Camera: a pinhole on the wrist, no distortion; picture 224 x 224 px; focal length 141.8 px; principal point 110.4 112.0 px. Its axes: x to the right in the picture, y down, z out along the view. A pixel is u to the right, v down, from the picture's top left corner.
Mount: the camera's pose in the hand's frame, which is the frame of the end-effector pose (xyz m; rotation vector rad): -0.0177 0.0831 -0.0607 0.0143 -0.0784 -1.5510
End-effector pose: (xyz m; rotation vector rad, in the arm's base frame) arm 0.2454 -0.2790 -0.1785 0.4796 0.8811 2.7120
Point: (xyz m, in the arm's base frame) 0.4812 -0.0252 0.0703
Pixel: 165.5 102.4
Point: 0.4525 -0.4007 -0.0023
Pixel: 56.1 12.7
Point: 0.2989 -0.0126 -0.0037
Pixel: 198.4 159.7
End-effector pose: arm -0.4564 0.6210 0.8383 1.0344 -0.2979 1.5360
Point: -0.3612 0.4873 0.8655
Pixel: 199.6 89.9
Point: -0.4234 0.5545 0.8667
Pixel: 206.0 116.0
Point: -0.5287 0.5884 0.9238
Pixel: 87.7 196.4
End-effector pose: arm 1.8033 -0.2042 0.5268 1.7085 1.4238 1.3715
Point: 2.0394 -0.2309 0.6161
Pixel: 60.0 127.0
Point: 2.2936 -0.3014 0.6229
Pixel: 47.4 100.2
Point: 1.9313 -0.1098 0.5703
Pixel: 137.6 212.2
